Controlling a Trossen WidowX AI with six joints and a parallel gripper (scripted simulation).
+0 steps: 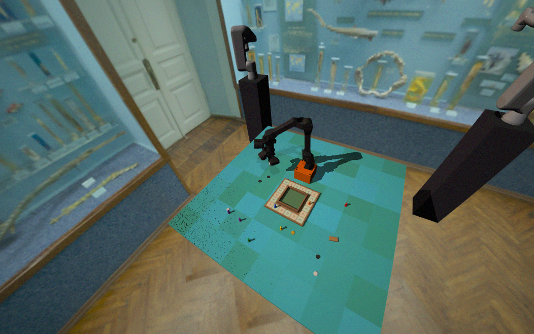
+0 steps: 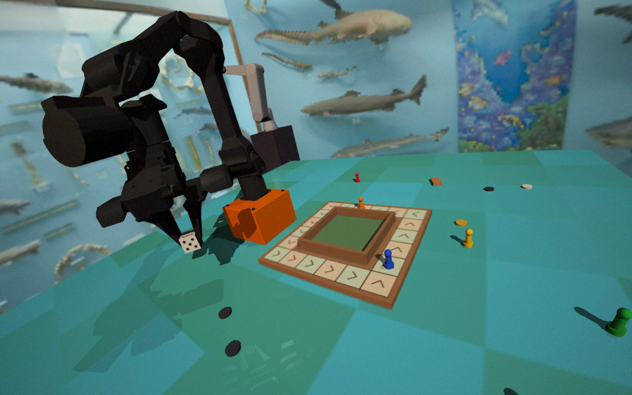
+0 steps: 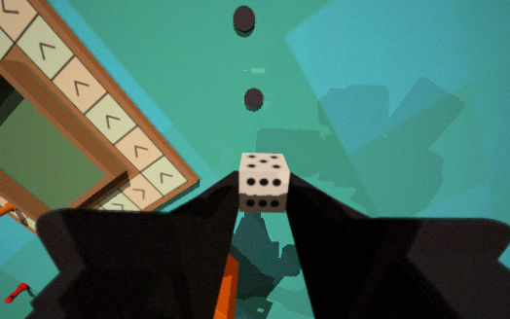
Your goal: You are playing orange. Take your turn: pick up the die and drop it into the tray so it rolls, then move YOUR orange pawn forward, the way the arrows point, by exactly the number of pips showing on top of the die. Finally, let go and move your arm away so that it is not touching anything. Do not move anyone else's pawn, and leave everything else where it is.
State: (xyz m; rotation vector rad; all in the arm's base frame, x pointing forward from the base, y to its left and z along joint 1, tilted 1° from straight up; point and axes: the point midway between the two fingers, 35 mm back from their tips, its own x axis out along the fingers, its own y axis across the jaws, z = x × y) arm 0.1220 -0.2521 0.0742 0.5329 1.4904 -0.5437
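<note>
The orange pawn is 35 cm to the left of my gripper tip, 13 cm ahead of it and 10 cm below it. The rest, counted from my gripper tip: white die: right at my gripper tip; yellow pawn: 37 cm ahead, 26 cm to the left, 11 cm below; blue pawn: 26 cm ahead, 16 cm to the left, 10 cm below.
</note>
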